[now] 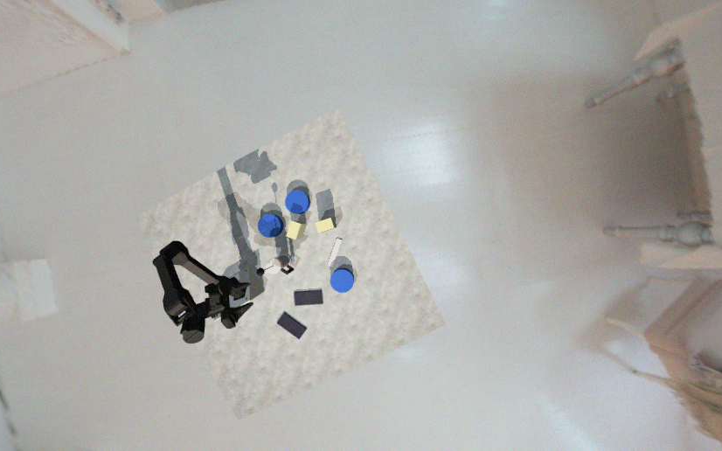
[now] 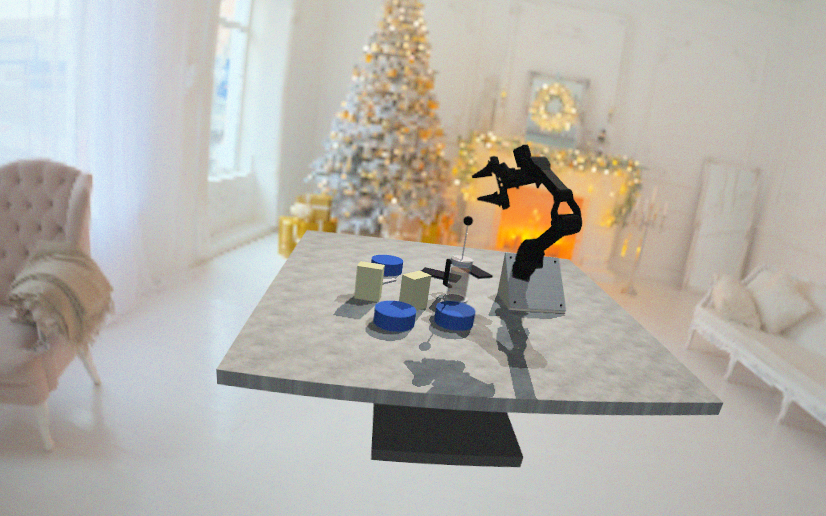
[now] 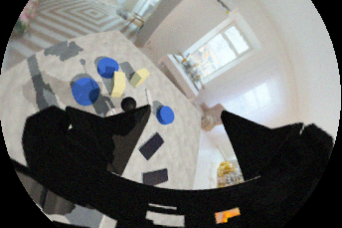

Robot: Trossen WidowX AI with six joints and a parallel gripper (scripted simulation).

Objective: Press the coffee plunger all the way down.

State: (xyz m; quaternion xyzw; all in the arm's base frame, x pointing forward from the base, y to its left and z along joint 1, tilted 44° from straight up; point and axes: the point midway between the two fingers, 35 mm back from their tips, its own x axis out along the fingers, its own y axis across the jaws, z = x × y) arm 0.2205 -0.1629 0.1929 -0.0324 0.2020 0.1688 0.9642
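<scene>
Now: the coffee press 2 cm ahead of my gripper tip, 4 cm to the left of it and 24 cm below it. Also, from my gripper tip: white stick 28 cm ahead, 38 cm below.
</scene>
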